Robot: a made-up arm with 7 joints. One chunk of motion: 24 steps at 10 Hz.
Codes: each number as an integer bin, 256 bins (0 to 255) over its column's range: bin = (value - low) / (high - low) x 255, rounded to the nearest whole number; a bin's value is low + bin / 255 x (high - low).
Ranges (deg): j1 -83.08..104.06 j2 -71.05..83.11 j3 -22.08..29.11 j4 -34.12..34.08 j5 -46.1..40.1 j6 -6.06..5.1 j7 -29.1..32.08
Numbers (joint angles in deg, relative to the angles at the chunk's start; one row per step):
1: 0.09 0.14 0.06 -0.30 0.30 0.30 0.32
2: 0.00 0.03 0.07 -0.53 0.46 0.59 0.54
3: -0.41 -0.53 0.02 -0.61 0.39 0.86 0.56
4: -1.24 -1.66 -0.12 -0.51 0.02 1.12 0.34
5: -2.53 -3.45 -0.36 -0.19 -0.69 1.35 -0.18
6: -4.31 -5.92 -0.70 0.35 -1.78 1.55 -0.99
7: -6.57 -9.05 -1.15 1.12 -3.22 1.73 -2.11
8: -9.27 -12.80 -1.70 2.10 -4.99 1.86 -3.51
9: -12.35 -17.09 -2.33 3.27 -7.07 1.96 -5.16
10: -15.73 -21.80 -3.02 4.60 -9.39 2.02 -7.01
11: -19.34 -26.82 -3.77 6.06 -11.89 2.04 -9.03
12: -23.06 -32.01 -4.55 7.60 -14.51 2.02 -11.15
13: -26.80 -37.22 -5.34 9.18 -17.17 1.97 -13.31
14: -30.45 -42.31 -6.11 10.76 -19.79 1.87 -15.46
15: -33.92 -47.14 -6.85 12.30 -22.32 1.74 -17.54
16: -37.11 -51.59 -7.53 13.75 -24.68 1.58 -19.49
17: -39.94 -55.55 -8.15 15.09 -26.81 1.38 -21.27
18: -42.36 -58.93 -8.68 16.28 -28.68 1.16 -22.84
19: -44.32 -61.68 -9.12 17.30 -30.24 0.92 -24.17
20: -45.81 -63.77 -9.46 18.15 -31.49 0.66 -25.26
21: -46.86 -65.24 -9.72 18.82 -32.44 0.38 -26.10
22: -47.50 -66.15 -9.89 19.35 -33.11 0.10 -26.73
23: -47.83 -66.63 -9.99 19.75 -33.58 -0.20 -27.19
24: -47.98 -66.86 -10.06 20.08 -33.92 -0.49 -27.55
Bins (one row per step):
1: 113 118 110 126 137 145 123
2: 113 118 110 126 138 152 124
3: 113 117 110 125 138 158 124
4: 112 115 109 126 136 164 123
5: 110 112 108 127 134 169 121
6: 107 108 107 129 131 174 117
7: 104 103 104 132 127 178 112
8: 101 96 102 135 122 181 107
9: 96 89 98 140 115 183 100
10: 92 81 95 145 109 185 92
11: 87 73 91 150 101 185 84
12: 82 65 87 156 93 185 75
13: 77 56 83 162 86 183 66
14: 72 48 80 168 78 181 57
15: 67 40 76 174 70 178 48
16: 63 32 72 179 63 175 40
17: 59 26 69 184 57 170 33
18: 55 20 67 188 52 165 26
19: 53 15 65 192 47 159 21
20: 51 12 63 195 43 154 16
21: 49 10 62 198 40 147 13
22: 48 8 61 200 38 141 10
23: 48 7 60 201 37 134 8
24: 48 7 60 203 36 127 6

